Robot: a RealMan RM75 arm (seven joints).
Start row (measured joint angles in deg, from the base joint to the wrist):
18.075 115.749 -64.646 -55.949 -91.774 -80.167 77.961
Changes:
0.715 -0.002 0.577 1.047 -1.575 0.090 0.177
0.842 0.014 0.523 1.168 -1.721 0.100 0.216
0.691 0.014 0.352 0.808 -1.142 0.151 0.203
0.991 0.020 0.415 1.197 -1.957 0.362 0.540
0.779 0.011 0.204 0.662 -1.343 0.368 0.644
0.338 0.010 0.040 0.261 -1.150 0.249 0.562
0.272 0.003 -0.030 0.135 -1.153 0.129 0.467
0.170 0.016 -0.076 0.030 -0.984 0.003 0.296
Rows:
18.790 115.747 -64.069 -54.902 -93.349 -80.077 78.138
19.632 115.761 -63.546 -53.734 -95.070 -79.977 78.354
20.323 115.775 -63.194 -52.926 -96.212 -79.826 78.557
21.314 115.795 -62.779 -51.729 -98.169 -79.464 79.097
22.093 115.806 -62.575 -51.067 -99.512 -79.096 79.741
22.431 115.816 -62.535 -50.806 -100.662 -78.847 80.303
22.703 115.819 -62.565 -50.671 -101.815 -78.718 80.770
22.873 115.835 -62.641 -50.641 -102.799 -78.715 81.066

